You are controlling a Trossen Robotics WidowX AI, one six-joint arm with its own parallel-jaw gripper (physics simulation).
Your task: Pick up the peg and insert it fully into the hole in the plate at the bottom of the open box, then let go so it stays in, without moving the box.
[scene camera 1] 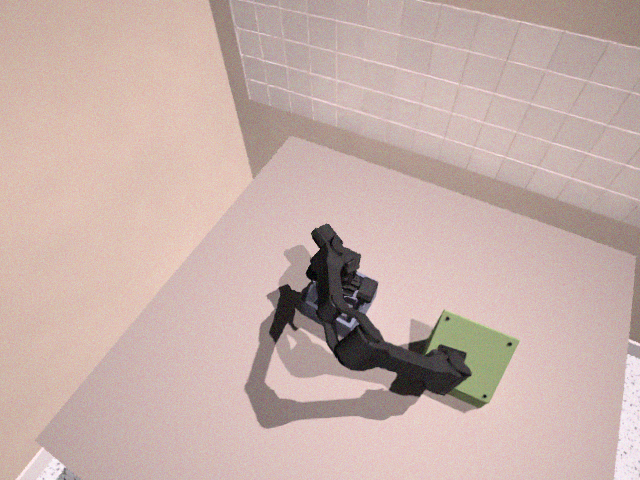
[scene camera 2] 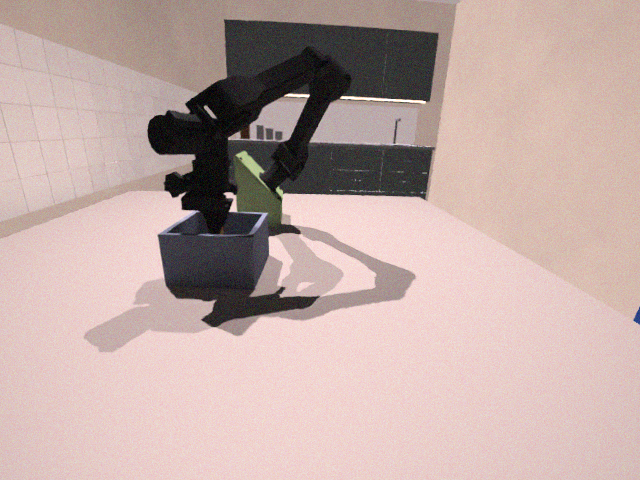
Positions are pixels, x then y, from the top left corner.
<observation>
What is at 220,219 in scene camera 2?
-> The gripper.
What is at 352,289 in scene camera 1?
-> The gripper.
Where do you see a blue-grey box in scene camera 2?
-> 191,257
</observation>
